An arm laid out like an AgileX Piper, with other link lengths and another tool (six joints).
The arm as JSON. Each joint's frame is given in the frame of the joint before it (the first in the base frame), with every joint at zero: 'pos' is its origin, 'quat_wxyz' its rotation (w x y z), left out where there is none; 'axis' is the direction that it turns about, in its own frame. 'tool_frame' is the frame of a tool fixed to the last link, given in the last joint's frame.
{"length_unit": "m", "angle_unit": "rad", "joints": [
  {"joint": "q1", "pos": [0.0, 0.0, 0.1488], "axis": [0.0, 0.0, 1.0]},
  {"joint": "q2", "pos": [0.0, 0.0, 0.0], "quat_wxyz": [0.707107, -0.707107, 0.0, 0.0], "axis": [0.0, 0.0, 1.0]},
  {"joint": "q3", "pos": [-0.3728, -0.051, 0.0], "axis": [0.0, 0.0, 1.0]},
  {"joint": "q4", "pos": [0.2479, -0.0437, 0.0], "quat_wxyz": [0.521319, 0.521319, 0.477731, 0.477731], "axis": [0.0, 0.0, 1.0]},
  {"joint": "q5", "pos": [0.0, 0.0, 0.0], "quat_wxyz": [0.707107, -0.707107, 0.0, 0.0], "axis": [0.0, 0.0, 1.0]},
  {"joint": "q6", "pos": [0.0, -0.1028, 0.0], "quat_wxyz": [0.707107, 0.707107, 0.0, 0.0], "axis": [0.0, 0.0, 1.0]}
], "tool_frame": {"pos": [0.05, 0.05, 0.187], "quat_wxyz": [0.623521, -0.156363, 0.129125, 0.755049]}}
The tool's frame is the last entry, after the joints.
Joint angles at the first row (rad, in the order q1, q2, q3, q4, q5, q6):
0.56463 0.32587 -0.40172 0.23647 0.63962 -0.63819
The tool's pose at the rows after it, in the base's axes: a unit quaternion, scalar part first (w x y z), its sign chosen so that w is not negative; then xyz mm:
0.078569 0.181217 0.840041 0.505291 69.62 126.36 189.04
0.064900 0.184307 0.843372 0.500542 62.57 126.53 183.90
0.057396 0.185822 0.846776 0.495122 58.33 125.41 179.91
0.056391 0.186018 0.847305 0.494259 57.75 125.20 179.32
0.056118 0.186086 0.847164 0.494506 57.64 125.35 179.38
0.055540 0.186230 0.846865 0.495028 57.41 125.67 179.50
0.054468 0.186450 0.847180 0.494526 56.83 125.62 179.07
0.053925 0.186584 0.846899 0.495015 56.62 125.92 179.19
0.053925 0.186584 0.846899 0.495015 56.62 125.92 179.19
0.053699 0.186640 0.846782 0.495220 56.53 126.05 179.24
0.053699 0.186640 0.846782 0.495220 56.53 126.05 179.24
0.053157 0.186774 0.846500 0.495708 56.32 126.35 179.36
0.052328 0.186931 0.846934 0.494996 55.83 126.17 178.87
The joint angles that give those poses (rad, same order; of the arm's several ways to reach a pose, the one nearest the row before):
0.56457 0.32587 -0.40171 0.25786 0.66157 -0.63827
0.56465 0.32586 -0.40171 0.26927 0.68963 -0.63815
0.56463 0.32586 -0.40173 0.27097 0.70953 -0.63818
0.56464 0.32589 -0.40171 0.27096 0.71237 -0.63818
0.56463 0.32588 -0.40172 0.27177 0.71239 -0.63818
0.56460 0.32587 -0.40170 0.27350 0.71239 -0.63823
0.56465 0.32587 -0.40173 0.27413 0.71479 -0.63815
0.56466 0.32588 -0.40173 0.27571 0.71478 -0.63814
0.56466 0.32588 -0.40173 0.27571 0.71478 -0.63814
0.56461 0.32589 -0.40172 0.27645 0.71478 -0.63822
0.56461 0.32589 -0.40172 0.27645 0.71478 -0.63822
0.56461 0.32590 -0.40172 0.27803 0.71477 -0.63822
0.56464 0.32587 -0.40170 0.27800 0.71714 -0.63818

